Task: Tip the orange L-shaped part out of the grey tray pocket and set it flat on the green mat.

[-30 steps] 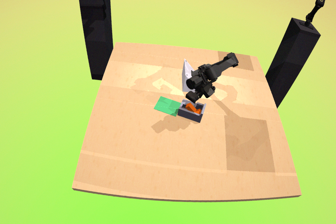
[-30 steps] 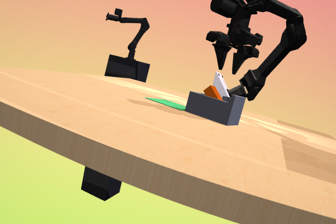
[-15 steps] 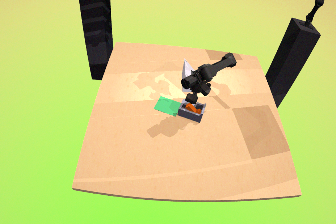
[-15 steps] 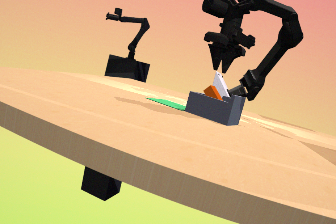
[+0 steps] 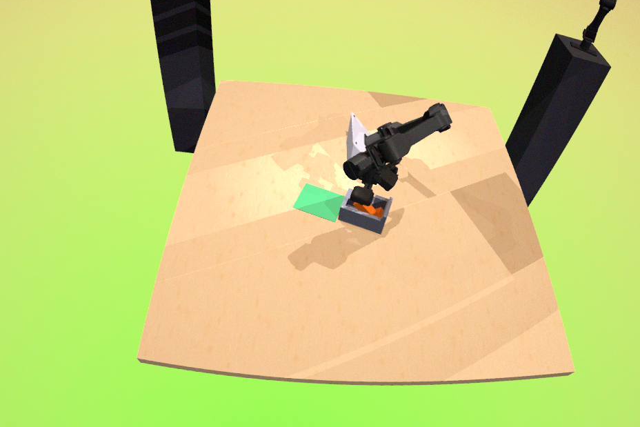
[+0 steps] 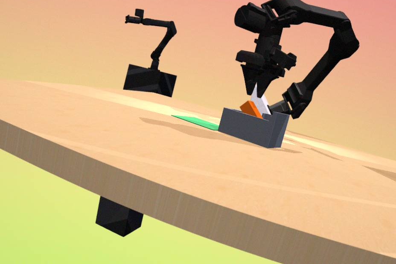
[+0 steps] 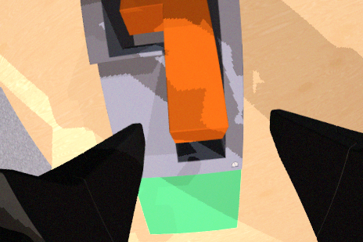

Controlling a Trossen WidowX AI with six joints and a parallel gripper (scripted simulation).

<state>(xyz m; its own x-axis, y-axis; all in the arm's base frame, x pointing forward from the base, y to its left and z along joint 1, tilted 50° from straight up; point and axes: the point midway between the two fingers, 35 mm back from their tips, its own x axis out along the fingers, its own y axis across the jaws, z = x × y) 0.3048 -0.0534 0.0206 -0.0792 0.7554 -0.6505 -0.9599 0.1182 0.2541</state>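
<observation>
My gripper tip is 10 mm past the orange L-shaped part, 40 mm to the right of it and 70 mm above it. Also, from my gripper tip: green mat: 60 mm behind, 130 mm to the right, 130 mm below.
</observation>
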